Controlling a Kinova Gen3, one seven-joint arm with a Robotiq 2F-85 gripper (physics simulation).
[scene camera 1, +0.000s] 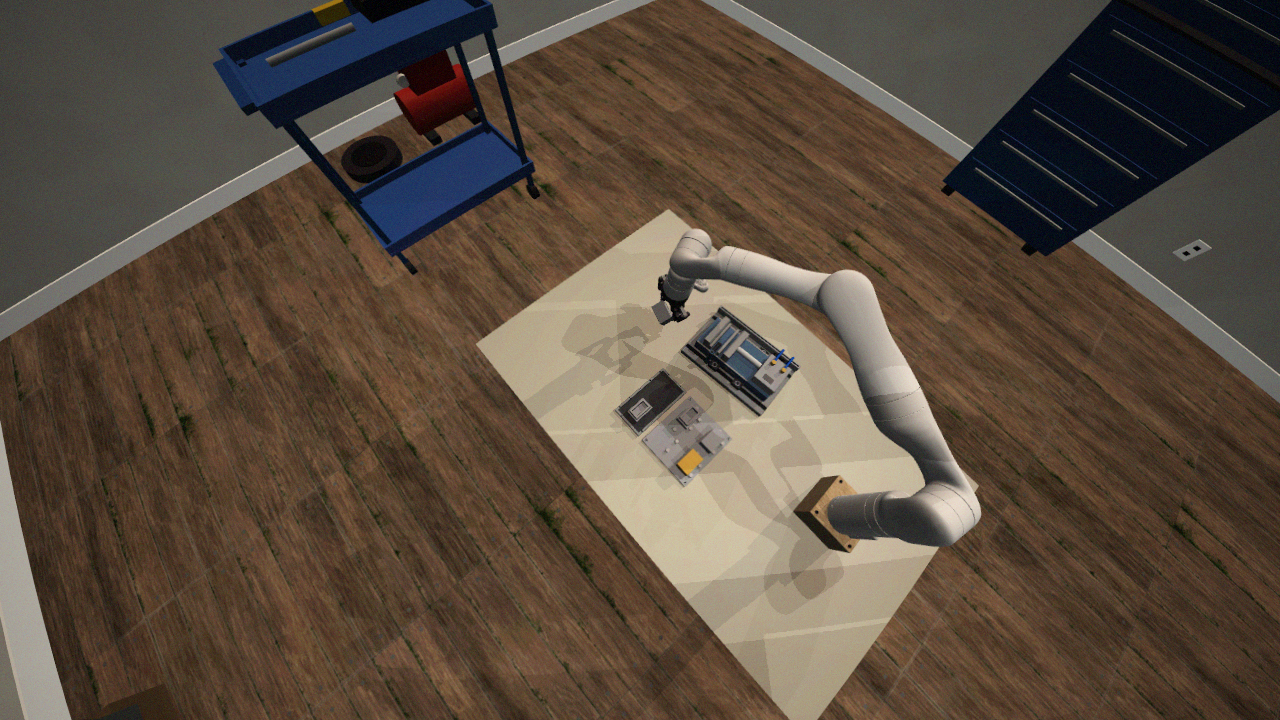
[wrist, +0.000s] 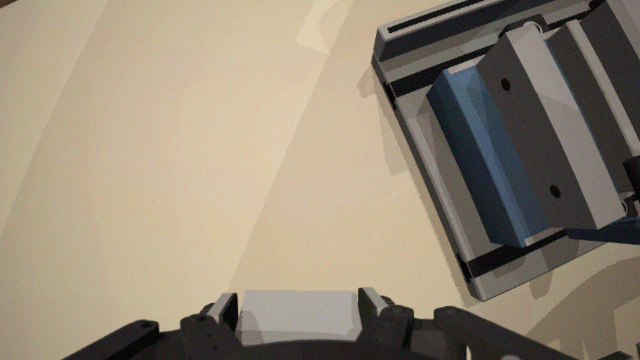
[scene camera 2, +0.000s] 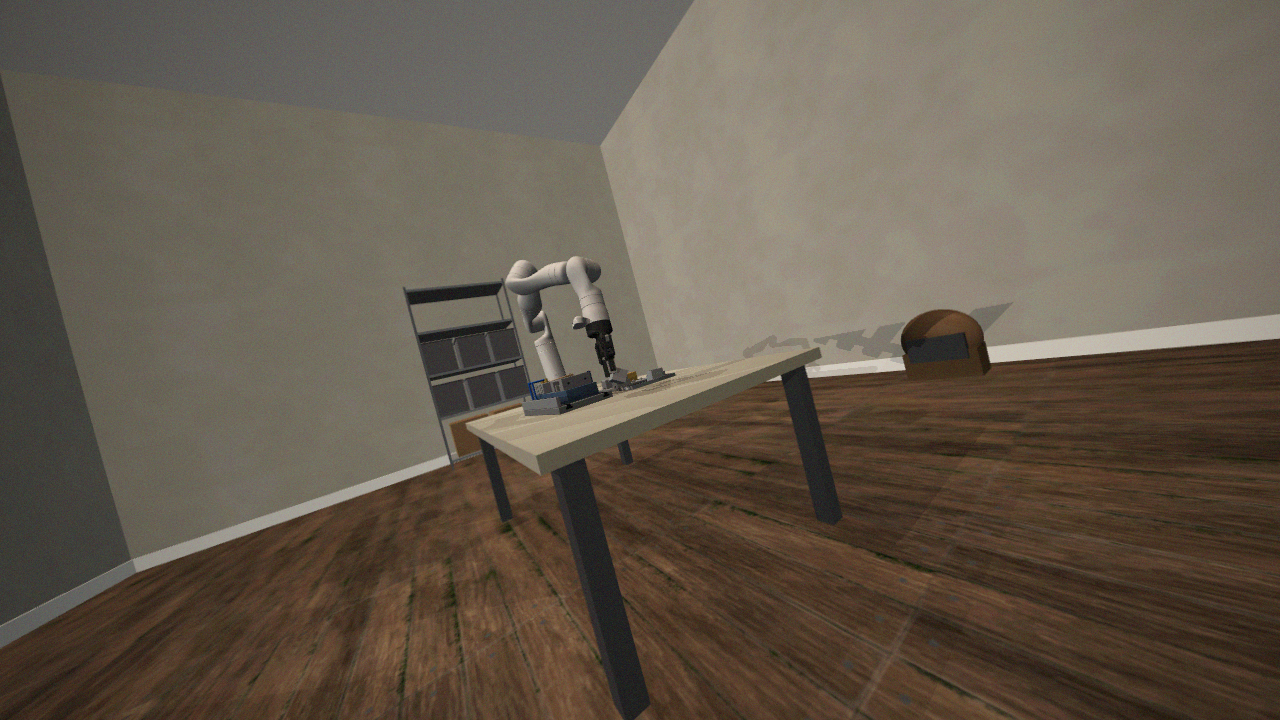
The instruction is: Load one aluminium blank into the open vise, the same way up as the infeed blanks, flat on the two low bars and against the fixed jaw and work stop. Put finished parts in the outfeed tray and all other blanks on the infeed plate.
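Pixels of known places: gripper, fingertip midpoint: (scene camera 1: 668,309) (wrist: 298,310) (scene camera 2: 611,375); arm's base, origin of the base link: (scene camera 1: 844,515) (scene camera 2: 556,378).
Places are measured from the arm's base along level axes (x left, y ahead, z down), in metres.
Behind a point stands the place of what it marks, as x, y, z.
My gripper (scene camera 1: 674,315) @[-0.057, 0.711, 0.025] (wrist: 298,310) @[-0.057, 0.711, 0.025] is shut on a light grey aluminium blank (scene camera 1: 661,312) @[-0.030, 0.715, 0.017] (wrist: 300,314) @[-0.055, 0.711, 0.024], held in the air beyond the jaw end of the vise (scene camera 1: 759,399) @[-0.087, 0.341, 0.077] (wrist: 575,115) @[-0.115, 0.562, 0.001]. The blank looks tilted in the scene camera 1 view; in the wrist view a broad pale face shows between the fingers, its lower part hidden by the gripper body. The vise's bars and work stop are not clearly seen. The dark outfeed tray (scene camera 1: 663,390) @[0.106, 0.544, 0.090] holds a grey part (scene camera 1: 640,409) @[0.198, 0.541, 0.070]. The infeed plate (scene camera 1: 661,442) @[0.211, 0.435, 0.088] carries grey blocks (scene camera 1: 713,439) @[0.104, 0.348, 0.053] (scene camera 1: 688,415) @[0.107, 0.441, 0.068] and a yellow block (scene camera 1: 689,461) @[0.193, 0.348, 0.053].
Blue handles (scene camera 1: 784,359) @[-0.226, 0.377, 0.053] stand up at the vise's far end. The arm's wooden base block (scene camera 1: 838,488) @[-0.038, 0.051, 0.002] is on the table (scene camera 1: 751,591) @[0.285, 0.007, 0.098] (scene camera 2: 680,402) @[-0.083, 1.041, 0.102]. A blue cart (scene camera 1: 438,192) and a blue drawer cabinet (scene camera 1: 1074,134) stand away from the table.
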